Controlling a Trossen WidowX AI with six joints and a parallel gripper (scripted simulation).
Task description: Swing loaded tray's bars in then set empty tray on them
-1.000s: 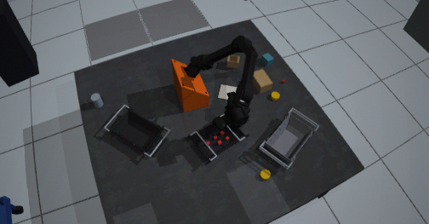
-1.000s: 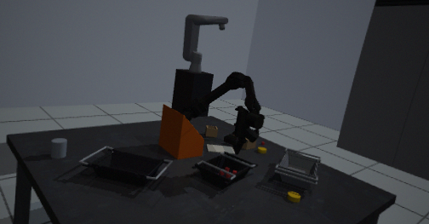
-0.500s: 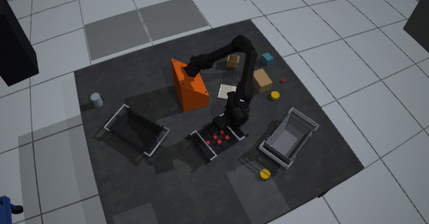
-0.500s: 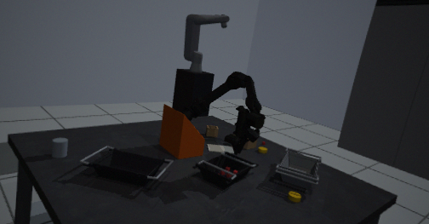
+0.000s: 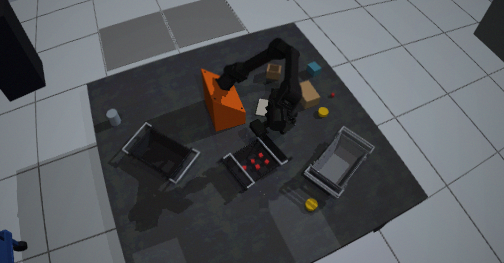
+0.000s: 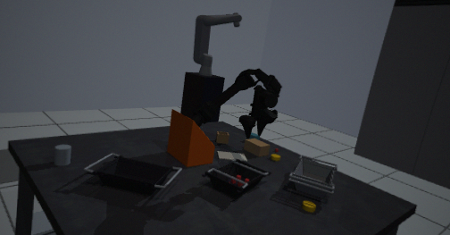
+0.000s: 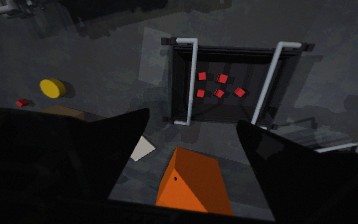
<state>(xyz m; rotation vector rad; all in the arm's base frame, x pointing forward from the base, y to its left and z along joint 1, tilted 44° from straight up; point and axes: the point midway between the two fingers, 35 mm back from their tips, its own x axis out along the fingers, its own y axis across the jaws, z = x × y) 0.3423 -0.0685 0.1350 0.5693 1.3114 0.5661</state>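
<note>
The black tray is 420 mm to the right of my gripper tip, 230 mm behind it and 160 mm below it. From my gripper tip the other things lie so: pale block (220 mm behind, 200 mm below, 160 mm to the left); then tan box (340 mm to the left, 200 mm behind, 170 mm below); then teal cube (490 mm to the left, 340 mm behind, 180 mm below).
</note>
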